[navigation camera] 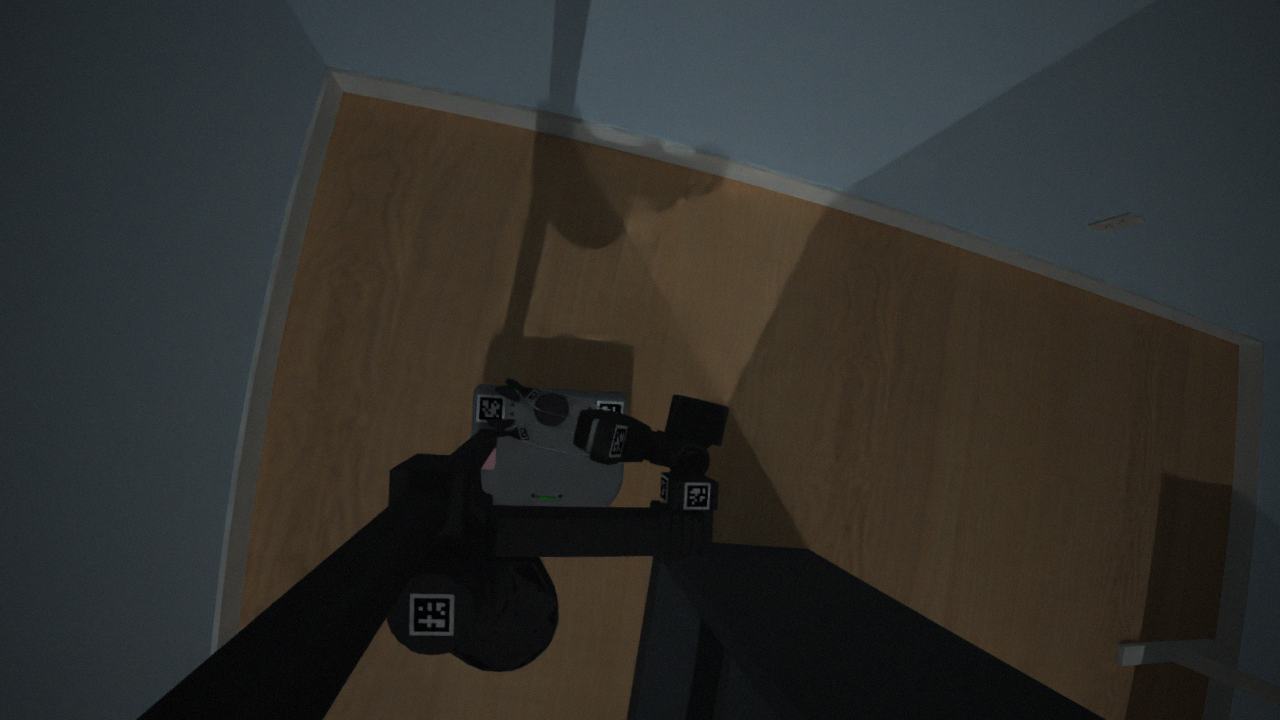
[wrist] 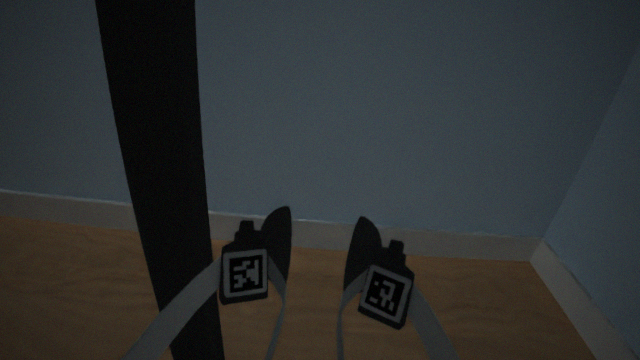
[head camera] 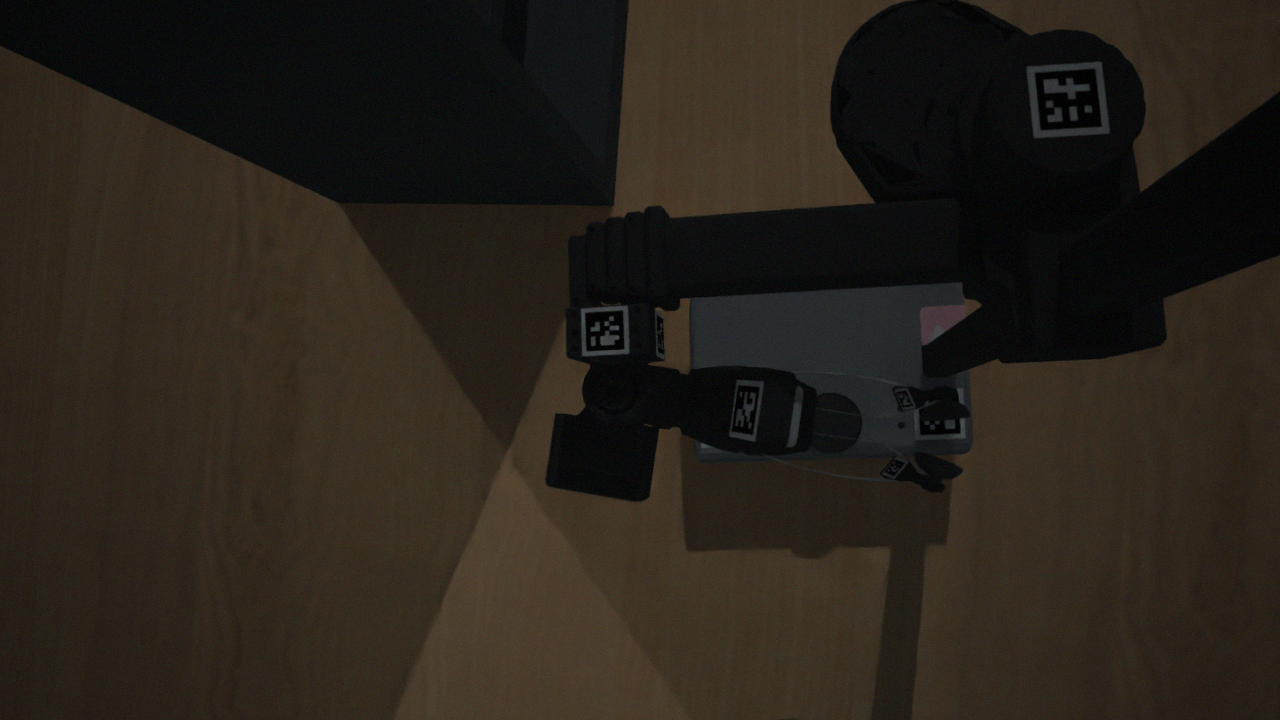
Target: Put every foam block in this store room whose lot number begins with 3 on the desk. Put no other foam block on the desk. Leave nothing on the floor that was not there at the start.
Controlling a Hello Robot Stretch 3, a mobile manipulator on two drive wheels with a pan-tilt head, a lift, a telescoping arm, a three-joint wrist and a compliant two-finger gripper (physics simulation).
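Pixels of known places: gripper, fingertip midpoint: (navigation camera: 492, 404) (head camera: 963, 442); robot's base at its link origin: (navigation camera: 549, 407) (head camera: 828, 420).
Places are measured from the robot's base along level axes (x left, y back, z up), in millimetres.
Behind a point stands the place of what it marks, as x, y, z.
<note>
My gripper (head camera: 944, 440) @(98, -24, 518) (navigation camera: 508, 409) @(98, -24, 518) (wrist: 321, 238) @(98, -24, 518) is open. Its two dark fingers stand apart with no object between them. In the head and navigation views it hangs over the grey robot base (head camera: 805, 331) @(-25, 110, 160) (navigation camera: 554, 474) @(-15, 139, 160). In the wrist view the fingers show in front of the floor and a blue-grey wall (wrist: 425, 125). No foam block, lot number or desk can be made out in these views.
A large dark unit (head camera: 268, 116) @(-602, 361, 416) (navigation camera: 859, 644) @(-509, 352, 565) stands close to my arm, at the upper left of the head view. A pale bar-like piece (navigation camera: 1163, 651) is at the lower right of the navigation view. Walls meet the wooden floor (head camera: 223, 402) @(-966, 63, 0) (navigation camera: 984, 376) @(-1408, -158, 0). A black post (wrist: 160, 150) crosses the wrist view.
</note>
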